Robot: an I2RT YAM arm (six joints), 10 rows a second.
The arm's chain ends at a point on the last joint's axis. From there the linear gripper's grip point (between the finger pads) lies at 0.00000 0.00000 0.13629 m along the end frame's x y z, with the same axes.
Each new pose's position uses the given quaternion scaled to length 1; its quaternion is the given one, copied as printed.
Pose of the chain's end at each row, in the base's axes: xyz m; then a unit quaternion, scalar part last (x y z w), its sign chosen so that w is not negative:
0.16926, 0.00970, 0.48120, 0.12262, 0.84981, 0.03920, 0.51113
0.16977, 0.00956, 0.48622, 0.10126, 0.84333, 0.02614, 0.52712
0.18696, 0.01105, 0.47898, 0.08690, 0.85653, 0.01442, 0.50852
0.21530, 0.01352, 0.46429, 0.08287, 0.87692, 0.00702, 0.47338
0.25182, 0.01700, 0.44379, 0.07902, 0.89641, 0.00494, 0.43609
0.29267, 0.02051, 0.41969, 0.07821, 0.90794, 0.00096, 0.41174
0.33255, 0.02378, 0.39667, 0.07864, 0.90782, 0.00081, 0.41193
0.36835, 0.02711, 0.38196, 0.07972, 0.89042, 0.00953, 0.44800
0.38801, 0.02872, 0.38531, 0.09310, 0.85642, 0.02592, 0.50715
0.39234, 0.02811, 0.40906, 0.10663, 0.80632, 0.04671, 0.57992
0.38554, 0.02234, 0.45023, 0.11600, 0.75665, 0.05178, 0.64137
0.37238, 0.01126, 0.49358, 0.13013, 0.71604, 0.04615, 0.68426
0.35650, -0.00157, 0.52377, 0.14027, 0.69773, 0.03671, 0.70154
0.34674, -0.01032, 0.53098, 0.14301, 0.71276, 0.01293, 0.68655
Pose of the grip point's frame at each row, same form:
0.28897, 0.00170, 0.41654, 0.12262, 0.84981, 0.03920, 0.51113
0.29166, 0.00102, 0.42585, 0.10126, 0.84333, 0.02614, 0.52712
0.30603, 0.00237, 0.41323, 0.08690, 0.85653, 0.01442, 0.50852
0.32861, 0.00450, 0.38910, 0.08287, 0.87692, 0.00702, 0.47338
0.35848, 0.00881, 0.35934, 0.07902, 0.89641, 0.00494, 0.43609
0.39459, 0.01197, 0.32961, 0.07821, 0.90794, 0.00096, 0.41174
0.43450, 0.01515, 0.30663, 0.07864, 0.90782, 0.00081, 0.41193
0.47729, 0.01969, 0.30040, 0.07972, 0.89042, 0.00953, 0.44800
0.50706, 0.02190, 0.31931, 0.09310, 0.85642, 0.02592, 0.50715
0.52115, 0.02152, 0.36503, 0.10663, 0.80632, 0.04671, 0.57992
0.51946, 0.01274, 0.42680, 0.11600, 0.75665, 0.05178, 0.64137
0.50757, -0.00400, 0.48550, 0.13013, 0.71604, 0.04615, 0.68426
0.49133, -0.02141, 0.52200, 0.14027, 0.69773, 0.03671, 0.70154
0.48063, -0.03457, 0.52322, 0.14301, 0.71276, 0.01293, 0.68655

